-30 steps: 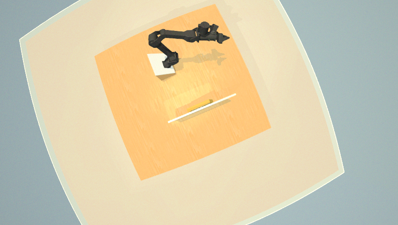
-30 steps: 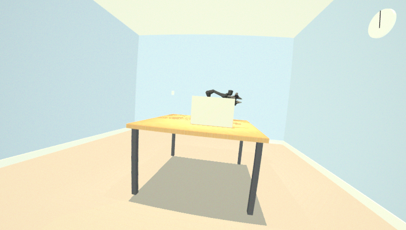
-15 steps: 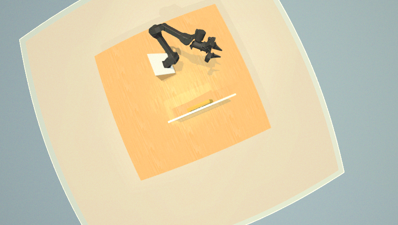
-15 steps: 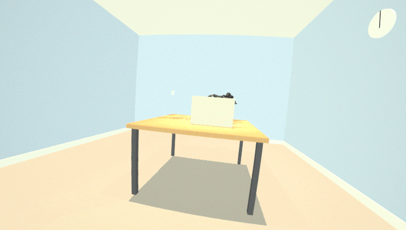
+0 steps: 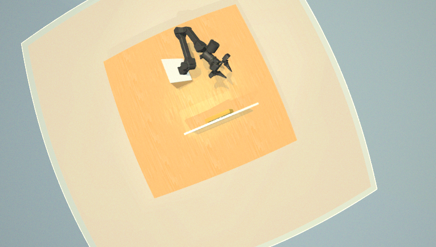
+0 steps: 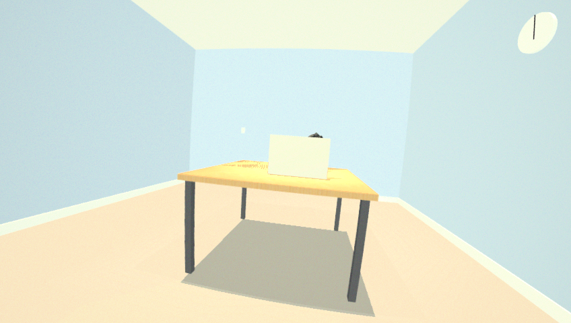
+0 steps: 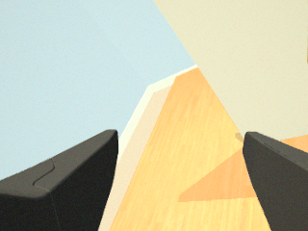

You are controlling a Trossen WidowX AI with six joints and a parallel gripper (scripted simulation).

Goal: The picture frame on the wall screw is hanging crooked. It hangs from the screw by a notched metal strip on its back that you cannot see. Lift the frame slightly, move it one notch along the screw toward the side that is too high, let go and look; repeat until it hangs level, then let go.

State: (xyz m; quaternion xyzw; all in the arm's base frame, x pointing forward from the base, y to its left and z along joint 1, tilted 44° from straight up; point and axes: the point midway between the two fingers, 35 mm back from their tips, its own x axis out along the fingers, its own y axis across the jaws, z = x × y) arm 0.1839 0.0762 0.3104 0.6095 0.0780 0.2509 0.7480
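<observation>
My gripper tip is now 220 mm short of the picture frame, 150 mm to the left of it and 90 mm above it. Also, from my gripper tip: white wall panel (230 mm ahead, 150 mm to the right, 100 mm below).
</observation>
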